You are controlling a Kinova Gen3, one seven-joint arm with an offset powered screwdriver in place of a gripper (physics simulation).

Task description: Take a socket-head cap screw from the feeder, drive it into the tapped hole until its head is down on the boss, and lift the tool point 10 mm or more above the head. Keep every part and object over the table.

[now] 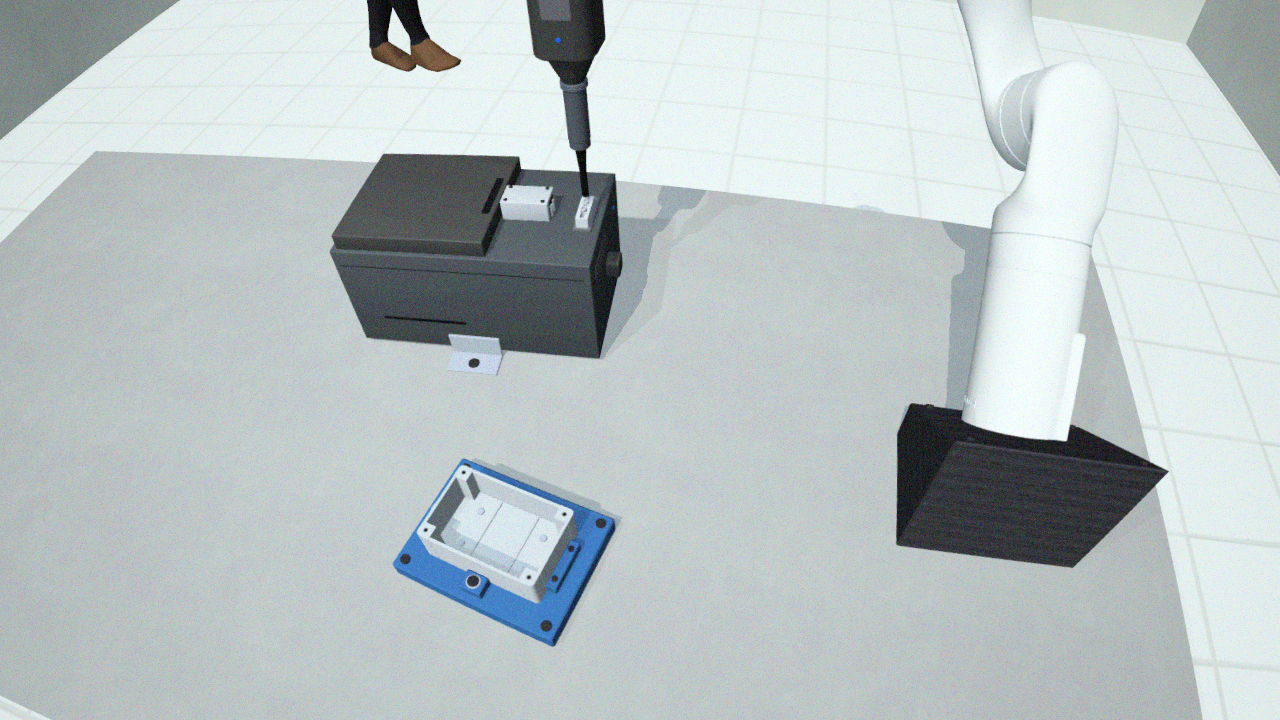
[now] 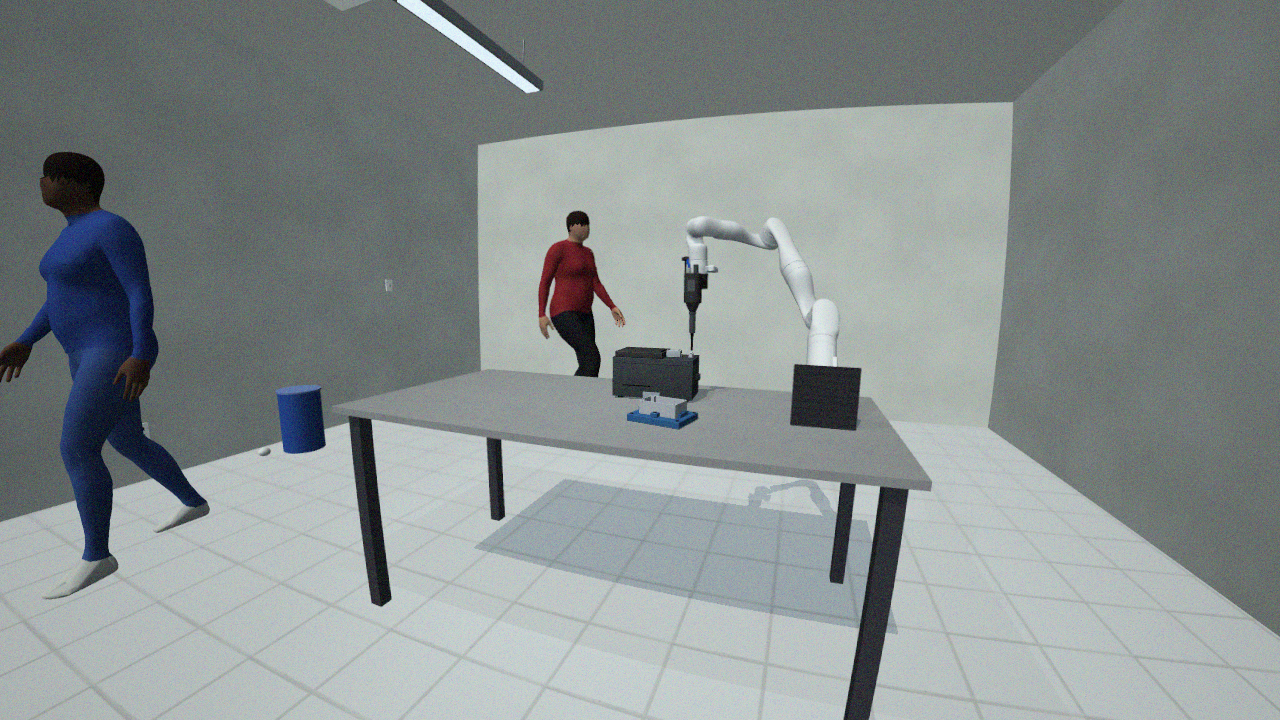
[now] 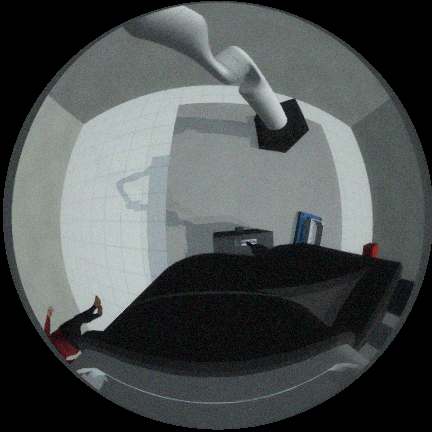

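Observation:
My screwdriver [image 1: 585,194] [image 2: 691,348] [image 3: 248,244] points down, its thin bit tip at the white slotted pick-up block [image 1: 583,214] on top of the dark feeder [image 1: 474,295] [image 2: 653,377] [image 3: 227,243]. It has no fingers. Whether the tip touches a screw or carries one is too small to tell. The open white housing [image 1: 519,494] [image 2: 663,409] sits in the blue fixture [image 1: 519,613] [image 2: 637,417] [image 3: 301,225], well away from the tip. Small dark holes show at the housing's corner bosses; no screw head can be made out there, and which hole is meant is unclear.
A white block [image 1: 528,204] stands on the feeder beside the pick-up block. A small bracket [image 1: 483,343] is at the feeder's front. The arm's black base [image 1: 1020,501] [image 2: 825,396] stands at the table's right. A person in red [image 2: 572,277] stands behind the table; one in blue [image 2: 93,277] is at left.

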